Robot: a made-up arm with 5 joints.
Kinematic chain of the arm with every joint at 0, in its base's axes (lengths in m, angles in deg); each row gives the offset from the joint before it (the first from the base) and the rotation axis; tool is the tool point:
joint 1: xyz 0 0 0.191 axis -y
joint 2: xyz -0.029 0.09 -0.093 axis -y
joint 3: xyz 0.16 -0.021 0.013 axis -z
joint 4: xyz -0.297 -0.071 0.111 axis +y
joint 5: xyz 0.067 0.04 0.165 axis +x
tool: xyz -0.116 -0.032 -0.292
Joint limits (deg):
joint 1: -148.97..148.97
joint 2: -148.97..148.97
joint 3: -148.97..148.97
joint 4: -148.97..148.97
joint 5: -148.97..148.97
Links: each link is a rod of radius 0.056 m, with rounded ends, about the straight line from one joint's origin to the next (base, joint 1, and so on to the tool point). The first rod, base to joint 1, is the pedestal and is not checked.
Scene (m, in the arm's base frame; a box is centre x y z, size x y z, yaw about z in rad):
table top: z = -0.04
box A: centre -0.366 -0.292 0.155 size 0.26 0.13 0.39 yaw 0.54
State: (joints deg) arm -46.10 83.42 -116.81 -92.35 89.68
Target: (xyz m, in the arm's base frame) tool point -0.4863 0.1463 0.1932
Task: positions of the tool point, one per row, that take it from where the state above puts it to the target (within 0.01 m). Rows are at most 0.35 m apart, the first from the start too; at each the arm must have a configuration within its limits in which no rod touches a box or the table.
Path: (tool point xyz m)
1: -0.1141 -0.2730 0.2444
2: -0.0739 -0.1459 0.2578
3: 0.0279 -0.1244 0.2638
4: 0.0931 -0.2124 0.2623
5: 0.0663 -0.3424 0.3054
6: -0.0176 -0.4174 0.4410
7: -0.0613 -0.3679 0.6505
8: -0.3396 -0.2167 0.5757
9: -0.4898 -0.0326 0.3919
10: -0.4863 0.1463 0.1932

